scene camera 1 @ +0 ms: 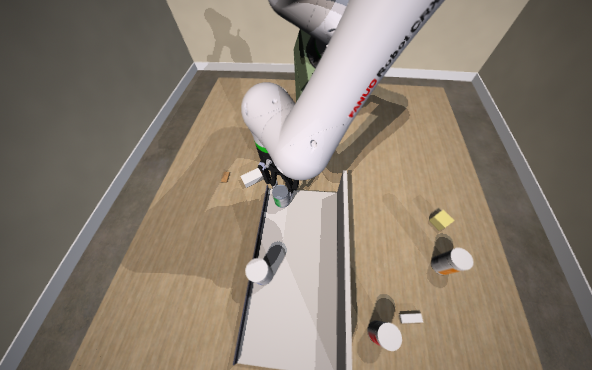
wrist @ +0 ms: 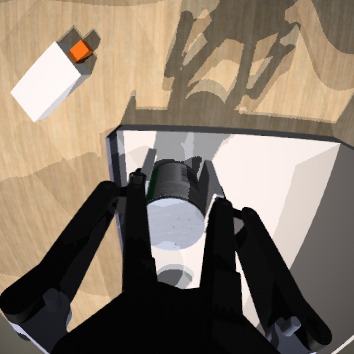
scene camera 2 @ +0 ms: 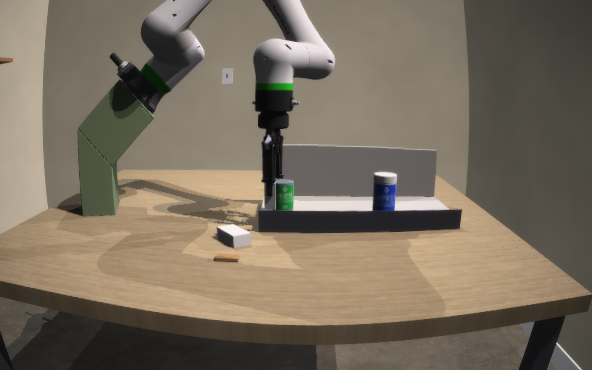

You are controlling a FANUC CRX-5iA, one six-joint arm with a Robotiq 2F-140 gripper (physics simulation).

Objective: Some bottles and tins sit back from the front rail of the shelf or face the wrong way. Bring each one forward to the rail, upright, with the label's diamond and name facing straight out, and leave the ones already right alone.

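Places are measured from the arm's base along level axes (x ahead, y up, z right), in centimetres.
Where they show: gripper, fingertip midpoint: [wrist: 177,166] [scene camera 2: 272,206]; arm's base, link origin: [scene camera 2: 137,97].
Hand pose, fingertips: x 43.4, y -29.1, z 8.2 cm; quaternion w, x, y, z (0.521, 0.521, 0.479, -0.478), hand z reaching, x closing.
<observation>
Things, the pixels of their top centre, and the offset from my fingertips. "*": a spot on its surface instead.
- green tin, top centre: [wrist: 170,226] [scene camera 2: 282,181] [scene camera 1: 280,191] dy +6.5, dx +2.4, dz +0.2 cm
- front rail, top centre: [wrist: 131,299] [scene camera 2: 369,210] [scene camera 1: 253,258] dy +0.8, dx +24.1, dz +4.3 cm
- blue bottle, top centre: [scene camera 2: 385,174] [scene camera 1: 256,269] dy +9.1, dx +28.0, dz +0.2 cm
- shelf's back panel, surface spot: [scene camera 1: 347,250] * dy +13.0, dx +19.3, dz -22.3 cm
- orange-labelled bottle, surface spot: [scene camera 1: 444,264] * dy +2.1, dx +15.5, dz -52.4 cm
- yellow block, top centre: [scene camera 1: 444,218] dy -0.9, dx -1.1, dz -56.2 cm
- small white block, top centre: [scene camera 1: 411,318] dy -3.5, dx +31.0, dz -44.5 cm
- white box, top centre: [wrist: 47,76] [scene camera 2: 231,228] [scene camera 1: 253,174] dy -1.9, dx -7.5, dz +14.6 cm
- orange-brown piece, top centre: [scene camera 2: 226,256] [scene camera 1: 225,176] dy -3.9, dx -5.7, dz +27.1 cm
A green tin [scene camera 1: 281,196] [scene camera 2: 285,196] [wrist: 175,223] with a grey lid stands upright at the left end of the shelf [scene camera 1: 300,300], close behind the front rail [scene camera 1: 244,315] [scene camera 2: 360,221] [wrist: 114,160]. In scene camera 2 its diamond and name face out; the rail hides its foot. My gripper [scene camera 1: 283,186] [scene camera 2: 270,189] [wrist: 177,166] points down and is shut on this tin, one finger on each side. A blue bottle [scene camera 1: 258,271] [scene camera 2: 384,195] with a white lid stands upright at the rail further right, its diamond and name facing out.
Behind the shelf's back panel [scene camera 1: 347,250] [scene camera 2: 360,171] stand an orange-labelled bottle [scene camera 1: 444,264] and a red-labelled one [scene camera 1: 374,336], near a yellow block [scene camera 1: 442,220] and a small white block [scene camera 1: 411,317]. A white box [scene camera 1: 251,177] [scene camera 2: 233,236] [wrist: 50,82] and an orange-brown piece [scene camera 1: 225,177] [scene camera 2: 226,258] lie outside the shelf's left end.
</observation>
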